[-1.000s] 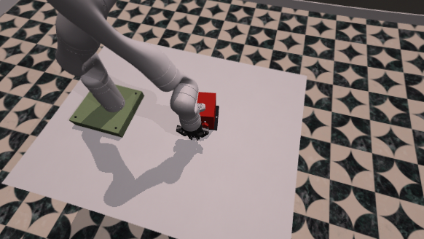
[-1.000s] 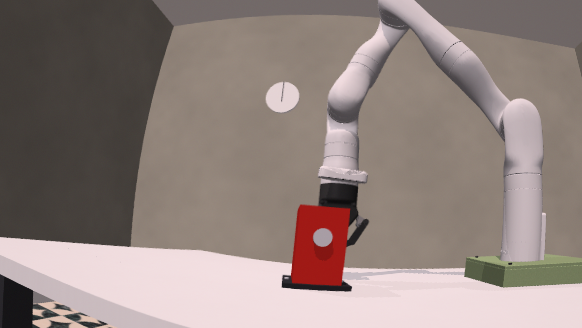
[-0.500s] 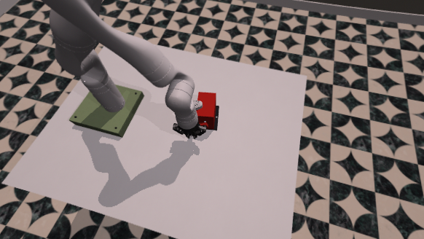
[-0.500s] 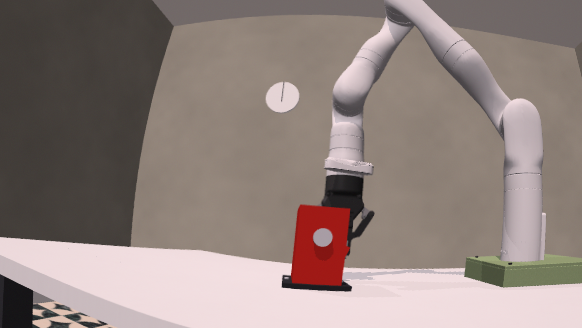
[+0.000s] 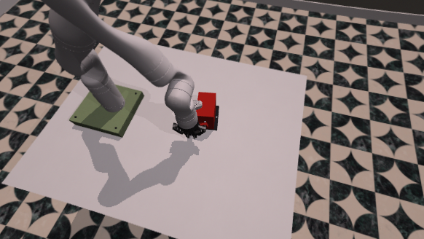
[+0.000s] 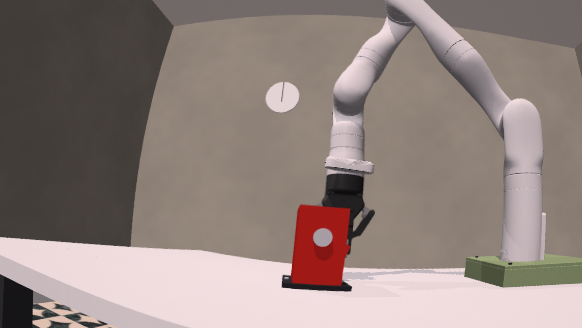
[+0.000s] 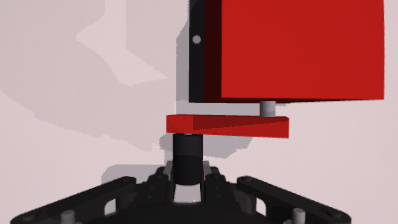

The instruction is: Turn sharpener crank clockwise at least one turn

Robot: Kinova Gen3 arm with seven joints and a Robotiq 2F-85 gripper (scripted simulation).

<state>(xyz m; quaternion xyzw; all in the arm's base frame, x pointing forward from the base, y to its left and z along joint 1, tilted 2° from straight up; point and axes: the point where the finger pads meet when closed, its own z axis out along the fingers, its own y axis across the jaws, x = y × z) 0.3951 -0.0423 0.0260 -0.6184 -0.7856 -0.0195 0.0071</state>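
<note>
My gripper is now 2 cm to the right of the black crank knob.
</note>
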